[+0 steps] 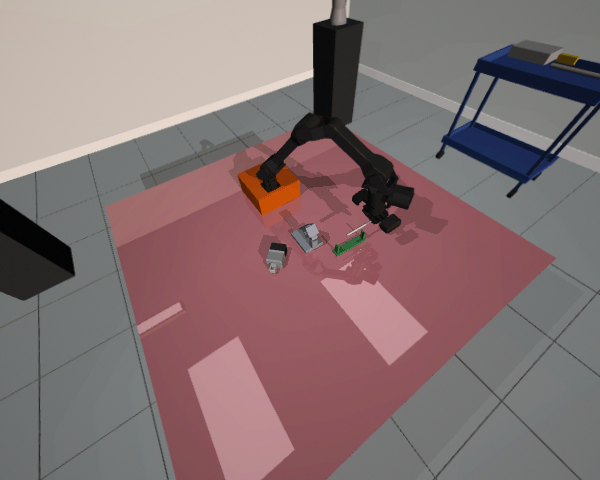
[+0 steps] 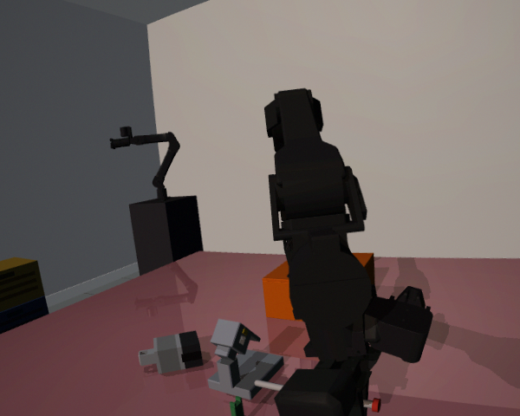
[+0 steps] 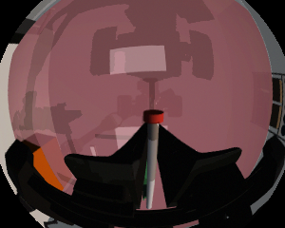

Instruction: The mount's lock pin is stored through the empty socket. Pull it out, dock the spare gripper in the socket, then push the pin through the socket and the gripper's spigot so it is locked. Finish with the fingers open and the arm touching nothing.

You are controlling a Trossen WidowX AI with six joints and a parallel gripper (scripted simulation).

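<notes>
The green tray is 10 mm behind my gripper tip, 100 mm to the right of it and 40 mm below it. The rest, counted from my gripper tip: grey mount 110 mm behind, 220 mm to the right, 10 mm below; spare gripper 120 mm behind, 370 mm to the right, 40 mm below.
</notes>
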